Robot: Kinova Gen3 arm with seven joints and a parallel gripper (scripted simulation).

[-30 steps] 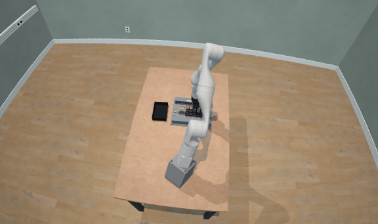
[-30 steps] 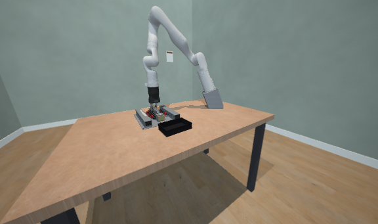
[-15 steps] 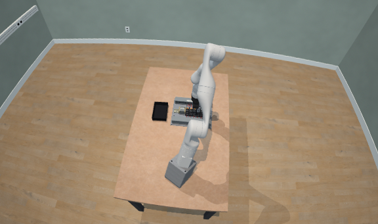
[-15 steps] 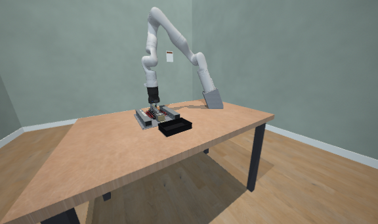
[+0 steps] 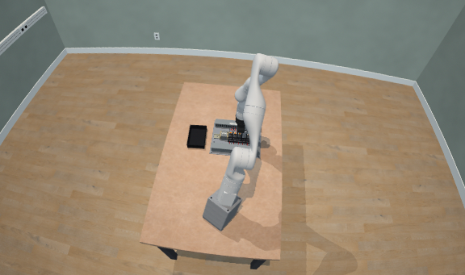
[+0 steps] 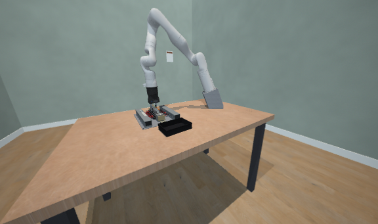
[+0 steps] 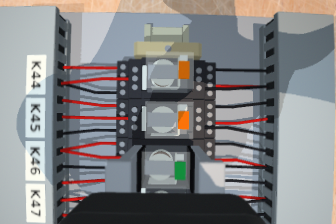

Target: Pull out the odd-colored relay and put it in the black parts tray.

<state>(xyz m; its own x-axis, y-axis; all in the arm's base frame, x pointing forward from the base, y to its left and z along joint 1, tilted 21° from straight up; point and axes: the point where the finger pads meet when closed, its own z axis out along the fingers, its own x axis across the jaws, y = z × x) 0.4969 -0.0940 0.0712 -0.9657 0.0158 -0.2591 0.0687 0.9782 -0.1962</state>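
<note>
Right now the relay panel is 50 mm to the left of my hand and 40 mm below it. Also, from my hand: black parts tray (10 mm behind, 300 mm to the left, 40 mm below).
</note>
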